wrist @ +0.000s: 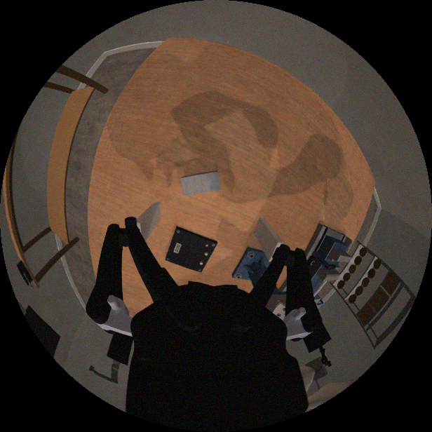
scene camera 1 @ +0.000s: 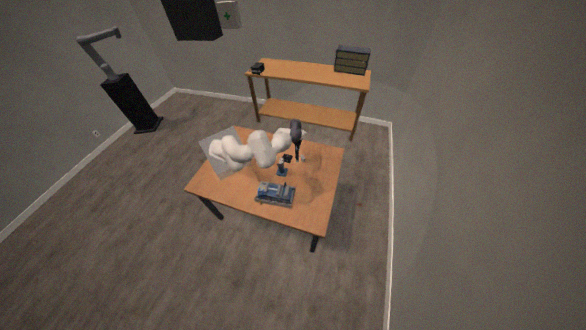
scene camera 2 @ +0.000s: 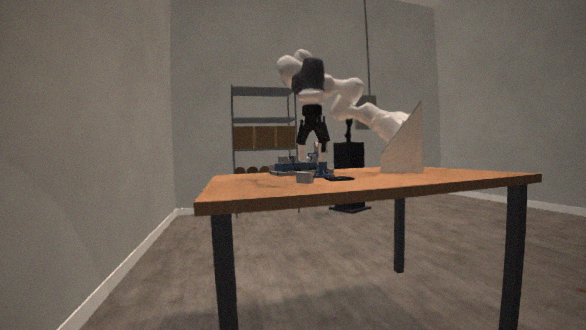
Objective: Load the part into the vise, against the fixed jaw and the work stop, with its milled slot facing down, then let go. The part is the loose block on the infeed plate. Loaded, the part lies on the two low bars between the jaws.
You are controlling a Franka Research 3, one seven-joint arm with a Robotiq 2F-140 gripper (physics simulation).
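Observation:
The part, a plain grey block (scene camera 2: 304, 177) (wrist: 200, 183), lies flat on the table, beyond the fingertips in the wrist view and off the black plate (scene camera 2: 340, 178) (wrist: 191, 249). Its milled slot cannot be made out. My gripper (scene camera 1: 297, 157) (scene camera 2: 312, 154) (wrist: 209, 218) points down, open and empty, above the table near the block and plate. In scene camera 1 I cannot clearly tell block from fingertip. The blue-and-grey vise (scene camera 1: 275, 194) (scene camera 2: 295, 167) (wrist: 324, 255) stands on the table, at the right in the wrist view. Its bars and work stop are too small to tell.
A blue stand (scene camera 1: 281, 170) (wrist: 246, 263) stands between the black plate and the vise, close to the right finger in the wrist view. The table (scene camera 1: 315, 220) (scene camera 2: 240, 193) also bears the arm and a slanted pale panel (scene camera 2: 407, 150) near its base.

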